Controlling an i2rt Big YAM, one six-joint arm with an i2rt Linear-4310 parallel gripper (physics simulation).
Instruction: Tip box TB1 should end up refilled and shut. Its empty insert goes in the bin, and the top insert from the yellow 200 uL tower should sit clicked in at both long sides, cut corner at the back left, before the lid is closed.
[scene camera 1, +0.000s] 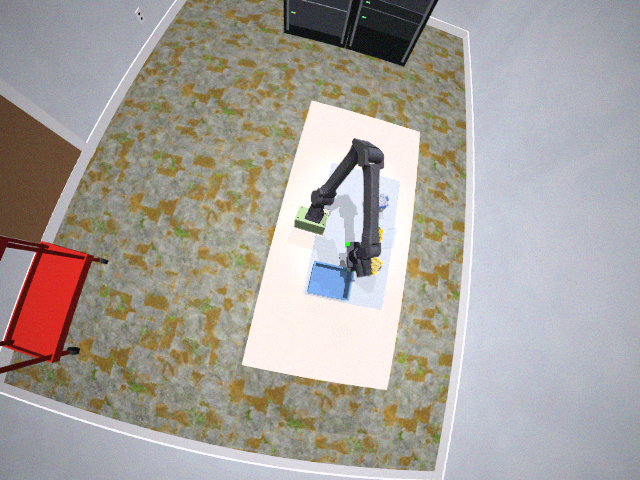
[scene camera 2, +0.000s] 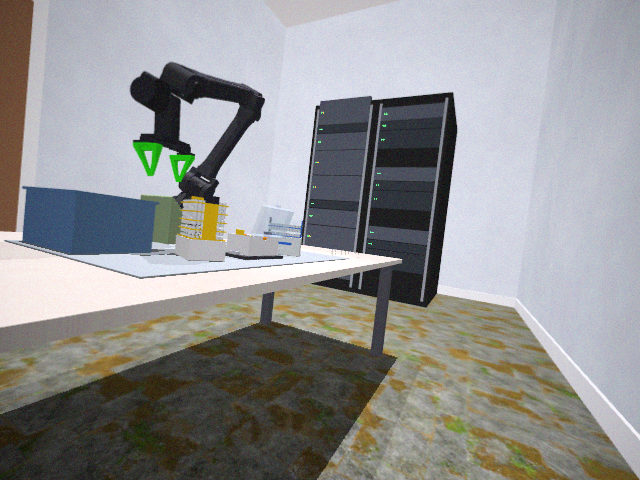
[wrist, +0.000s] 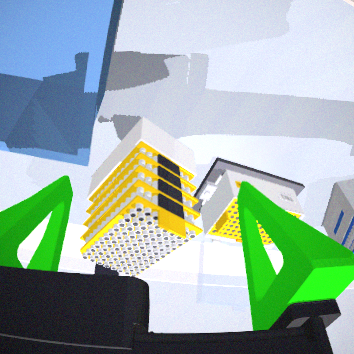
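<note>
The yellow tower (scene camera 1: 376, 266) (scene camera 2: 210, 221) (wrist: 140, 237) is a stack of yellow inserts on a white base, its top insert full of pale tips. Beside it, a white tip box (scene camera 2: 251, 244) (wrist: 267, 190), apparently TB1, sits in a black holder and bears a yellow insert (wrist: 230, 220) with dark holes. Its clear lid hangs open; in scene camera 1 the arm hides much of the box. The blue bin (scene camera 1: 329, 281) (scene camera 2: 113, 222) (wrist: 45, 40) stands on the tower's other side. My gripper (scene camera 2: 164, 177) (wrist: 154, 186) is open and empty, pointing down high above the mat, near the bin and tower.
A grey box with blue inserts (scene camera 1: 383, 201) (scene camera 2: 289, 244) (wrist: 341, 215) stands past TB1. The arm stands on a green block (scene camera 1: 302, 222) (scene camera 2: 164, 222). All are on a white table (scene camera 1: 320, 341) with a pale mat (scene camera 1: 369, 300). Server racks and a red cart (scene camera 1: 56, 294) stand away on the floor.
</note>
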